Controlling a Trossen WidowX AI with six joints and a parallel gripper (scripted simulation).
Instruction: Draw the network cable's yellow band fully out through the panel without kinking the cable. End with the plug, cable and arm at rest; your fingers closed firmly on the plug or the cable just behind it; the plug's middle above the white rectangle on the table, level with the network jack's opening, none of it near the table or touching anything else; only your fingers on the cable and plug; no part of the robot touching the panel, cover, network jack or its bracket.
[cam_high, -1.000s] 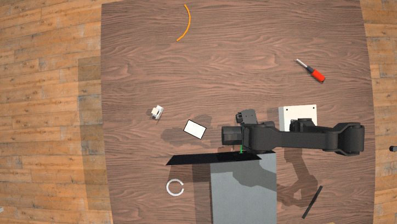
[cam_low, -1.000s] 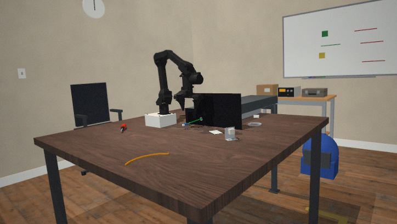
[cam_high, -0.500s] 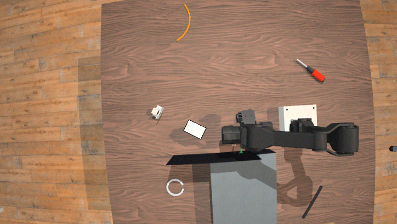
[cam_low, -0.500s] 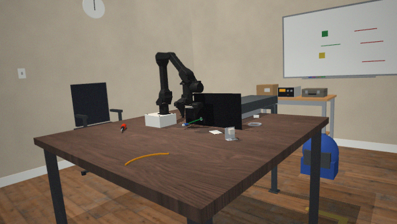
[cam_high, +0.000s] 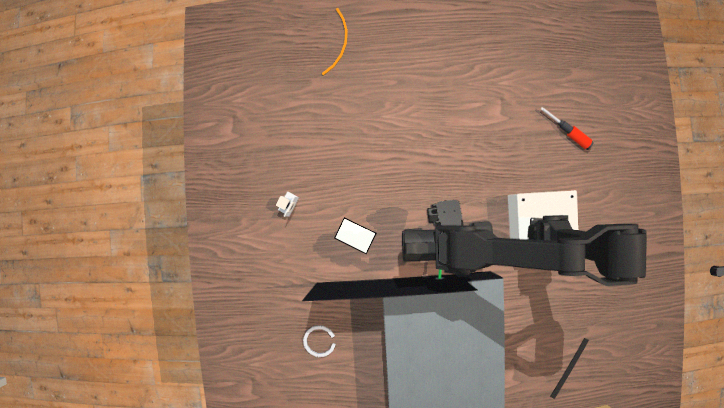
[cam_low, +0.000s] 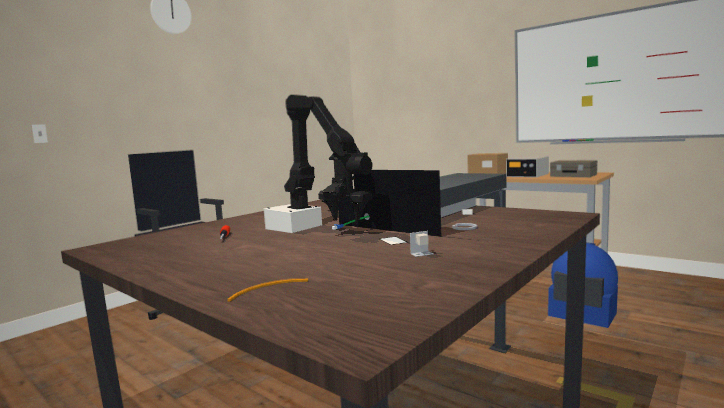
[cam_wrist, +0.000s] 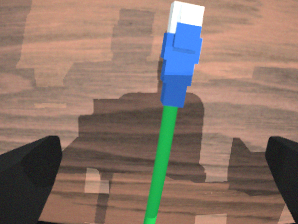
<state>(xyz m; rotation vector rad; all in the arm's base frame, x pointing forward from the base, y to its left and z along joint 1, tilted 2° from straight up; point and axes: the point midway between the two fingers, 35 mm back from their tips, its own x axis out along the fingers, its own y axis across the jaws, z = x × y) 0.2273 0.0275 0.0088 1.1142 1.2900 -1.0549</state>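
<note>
Right now my hand is 40 mm to the left of the blue plug and 40 mm above it. Round my hand: black panel 160 mm ahead, 120 mm to the left, 30 mm above; red screwdriver 300 mm behind, 290 mm to the right, 60 mm below; white rectangle 200 mm ahead, 70 mm below, 10 mm to the left.
</note>
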